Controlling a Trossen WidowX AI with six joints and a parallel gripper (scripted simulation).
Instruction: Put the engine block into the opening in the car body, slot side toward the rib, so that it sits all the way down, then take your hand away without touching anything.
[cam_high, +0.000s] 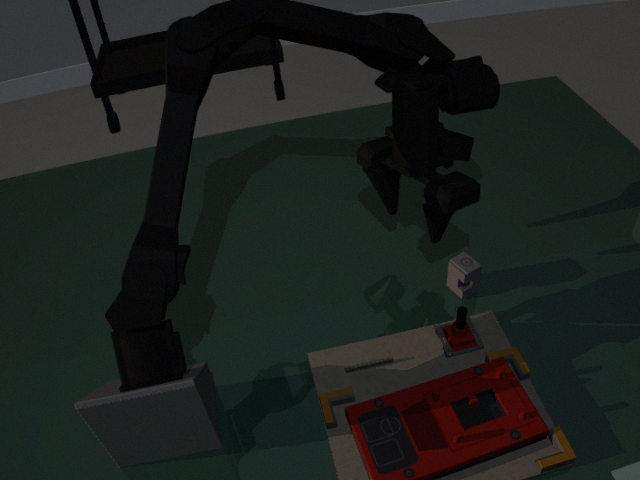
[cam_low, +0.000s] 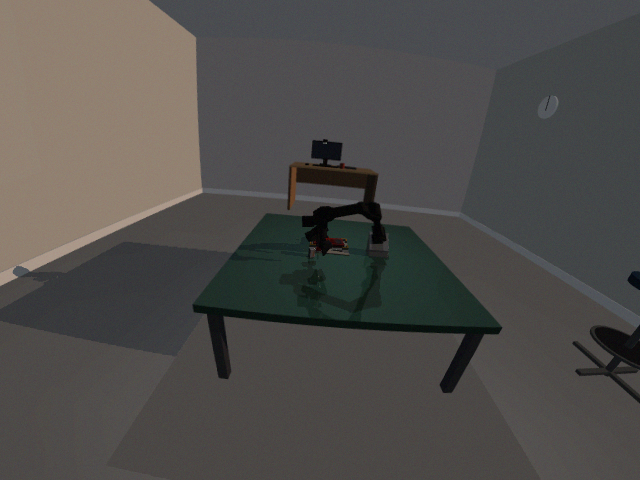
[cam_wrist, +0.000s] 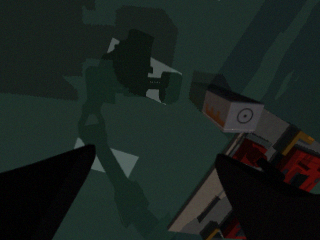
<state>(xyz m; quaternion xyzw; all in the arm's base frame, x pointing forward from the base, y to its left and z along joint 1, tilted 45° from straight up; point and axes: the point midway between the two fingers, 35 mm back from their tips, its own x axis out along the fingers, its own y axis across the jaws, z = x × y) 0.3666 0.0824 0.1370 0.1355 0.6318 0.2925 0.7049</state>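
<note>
Now: the engine block 8 cm to the right of my gripper tip, 4 cm below it and 4 cm ahead of it. Round my gripper tip: grey holder 15 cm to the right, 3 cm below.
</note>
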